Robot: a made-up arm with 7 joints.
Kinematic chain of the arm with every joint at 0, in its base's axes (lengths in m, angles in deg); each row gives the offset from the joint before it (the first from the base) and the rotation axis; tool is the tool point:
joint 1: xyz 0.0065 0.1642 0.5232 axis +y
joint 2: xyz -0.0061 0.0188 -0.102 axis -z
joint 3: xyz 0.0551 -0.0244 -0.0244 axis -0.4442 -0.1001 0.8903
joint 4: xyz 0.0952 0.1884 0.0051 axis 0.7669 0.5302 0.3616
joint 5: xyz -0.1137 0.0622 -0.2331 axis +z
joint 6: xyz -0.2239 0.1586 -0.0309 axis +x
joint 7: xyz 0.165 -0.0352 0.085 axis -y
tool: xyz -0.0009 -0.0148 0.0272
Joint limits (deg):
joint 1: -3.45..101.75
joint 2: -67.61..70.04
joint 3: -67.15..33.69
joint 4: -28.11..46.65
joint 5: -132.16..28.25
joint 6: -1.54..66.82
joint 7: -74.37..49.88
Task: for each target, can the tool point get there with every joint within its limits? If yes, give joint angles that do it. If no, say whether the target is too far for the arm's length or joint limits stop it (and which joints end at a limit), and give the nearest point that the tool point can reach.
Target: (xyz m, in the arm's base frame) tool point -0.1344 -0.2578 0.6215
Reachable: no: joint limits stop it (at a limit: joint 1, joint 2, joint 3, joint 4, joint 6) | nearest point -0.2557 -0.1183 0.4856 | short by 0.229 m
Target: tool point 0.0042 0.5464 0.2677
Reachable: yes | joints 39.00 -32.83 -51.47 -8.05 -60.40 11.68 -4.60
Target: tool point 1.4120 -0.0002 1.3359
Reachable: no: too far | nearest point 0.4278 0.1291 0.5570 | short by 1.262 m
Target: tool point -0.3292 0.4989 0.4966
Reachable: yes | joints 75.79 -29.70 -22.26 -11.91 -16.46 48.04 29.45
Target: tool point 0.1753 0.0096 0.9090
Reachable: no: joint limits stop it (at a limit: joint 1, joint 2, joint 4, joint 6, joint 7) | nearest point -0.0286 0.1243 0.8541 | short by 0.240 m
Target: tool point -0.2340 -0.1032 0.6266
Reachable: no: joint limits stop it (at a limit: joint 2, joint 3, joint 5, joint 6, joint 7) | nearest point -0.2328 -0.0140 0.6261 | short by 0.089 m
